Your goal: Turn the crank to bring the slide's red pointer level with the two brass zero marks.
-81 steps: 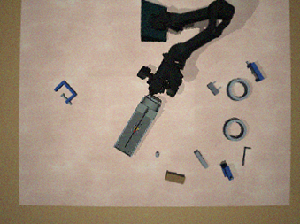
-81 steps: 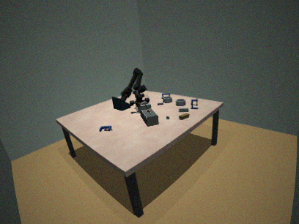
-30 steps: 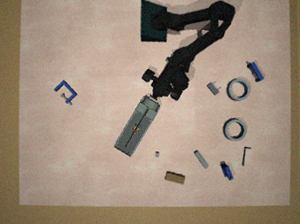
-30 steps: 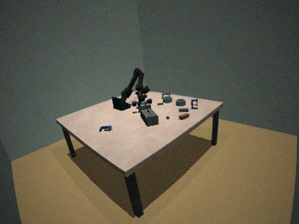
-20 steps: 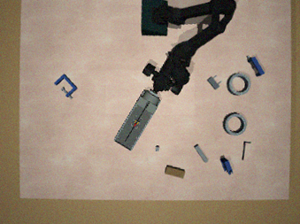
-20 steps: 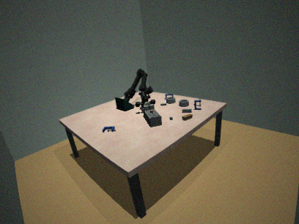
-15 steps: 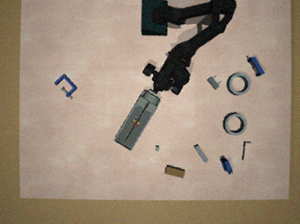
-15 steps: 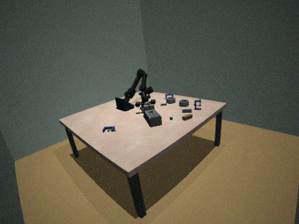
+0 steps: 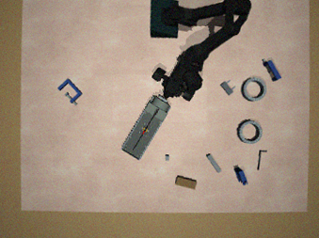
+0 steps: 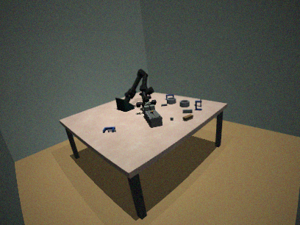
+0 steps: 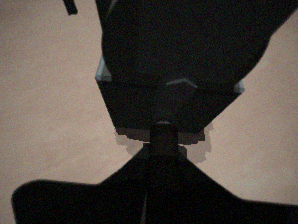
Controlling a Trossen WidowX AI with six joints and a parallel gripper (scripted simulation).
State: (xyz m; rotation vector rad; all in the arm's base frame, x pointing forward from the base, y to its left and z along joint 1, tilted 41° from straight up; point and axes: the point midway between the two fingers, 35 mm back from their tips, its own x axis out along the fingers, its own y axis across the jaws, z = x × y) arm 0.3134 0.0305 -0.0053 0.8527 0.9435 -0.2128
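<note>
Right now my gripper tip is 3 cm below the dark handle, 2 cm past it and 1 cm to the right of it. Round my gripper tip: small grey cube (27 cm ahead, 2 cm to the left, 2 cm below); then red pointer (15 cm ahead, 9 cm to the right, 5 cm above); then grey bar (28 cm ahead, 22 cm to the left, 2 cm below).
</note>
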